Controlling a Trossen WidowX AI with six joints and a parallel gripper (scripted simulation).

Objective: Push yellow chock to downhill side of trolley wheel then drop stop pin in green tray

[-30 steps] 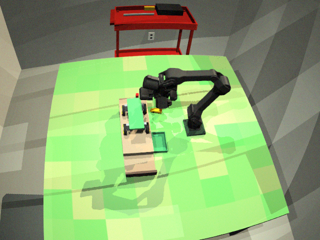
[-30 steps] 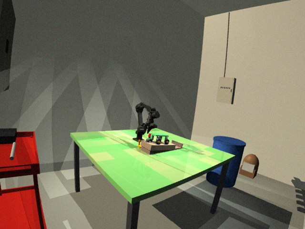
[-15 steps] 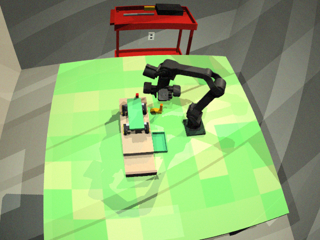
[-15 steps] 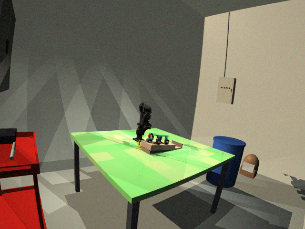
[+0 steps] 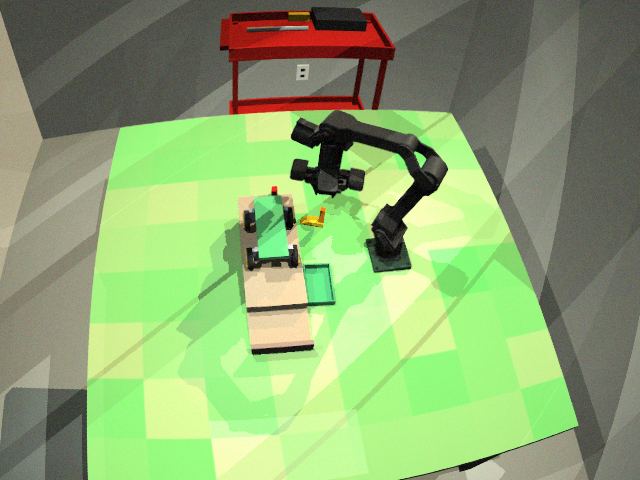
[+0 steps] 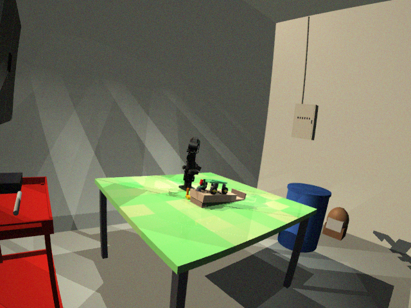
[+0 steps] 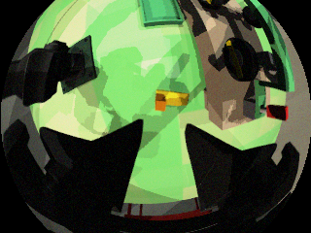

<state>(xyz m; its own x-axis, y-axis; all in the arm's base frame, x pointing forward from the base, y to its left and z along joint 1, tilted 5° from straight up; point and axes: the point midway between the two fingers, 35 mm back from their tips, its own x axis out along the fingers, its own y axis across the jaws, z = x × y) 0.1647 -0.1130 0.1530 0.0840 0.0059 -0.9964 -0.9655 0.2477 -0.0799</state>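
The yellow chock lies 20 mm ahead of my gripper tip and 100 mm below it. From my gripper tip the other things lie so: trolley (150 mm ahead, 120 mm to the left, 10 mm below); brown ramp (150 mm ahead, 130 mm to the left, 70 mm below); red-headed stop pin (140 mm ahead, 10 mm above).
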